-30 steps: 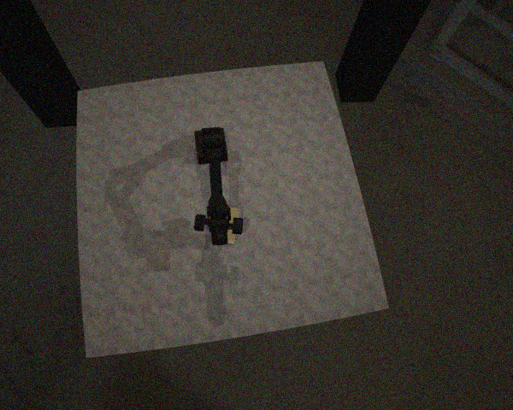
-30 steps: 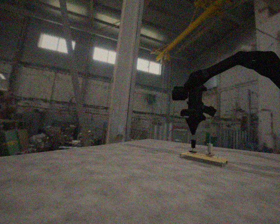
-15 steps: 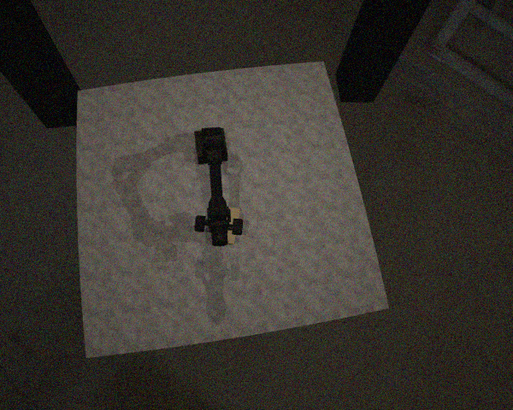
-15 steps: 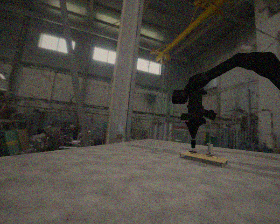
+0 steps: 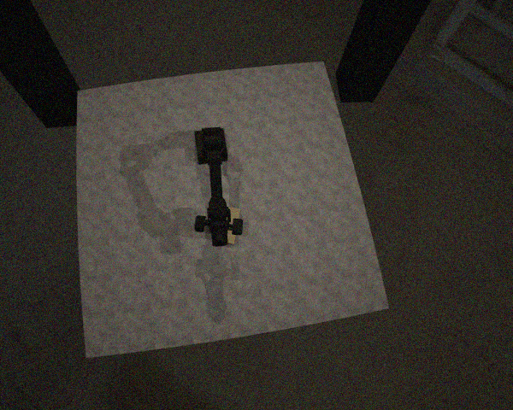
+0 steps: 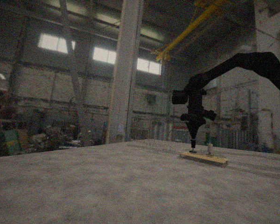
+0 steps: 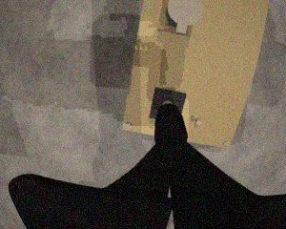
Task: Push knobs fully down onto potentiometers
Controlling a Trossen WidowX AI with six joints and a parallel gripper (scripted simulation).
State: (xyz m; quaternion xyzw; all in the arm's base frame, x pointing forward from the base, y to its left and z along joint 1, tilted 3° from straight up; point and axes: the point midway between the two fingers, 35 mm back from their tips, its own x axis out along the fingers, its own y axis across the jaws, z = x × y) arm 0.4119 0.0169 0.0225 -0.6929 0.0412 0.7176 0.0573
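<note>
My gripper tip is 2 cm above the dark knob. Round my gripper tip: white knob (7 cm behind, 3 cm below, 1 cm to the left).
</note>
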